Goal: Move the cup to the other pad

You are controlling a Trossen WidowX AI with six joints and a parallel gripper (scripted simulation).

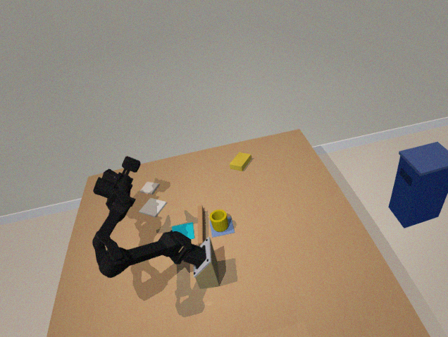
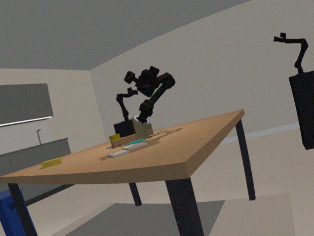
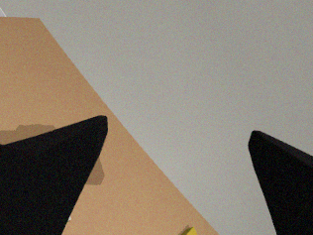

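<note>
The yellow cup lies 330 mm to the right of my gripper tip, 270 mm below it and 130 mm behind it. Round my gripper tip: light blue pad: 330 mm to the right, 320 mm below, 130 mm behind; low wooden wall: 300 mm below, 240 mm to the right, 120 mm behind; cyan pad: 320 mm below, 160 mm to the right, 120 mm behind.
</note>
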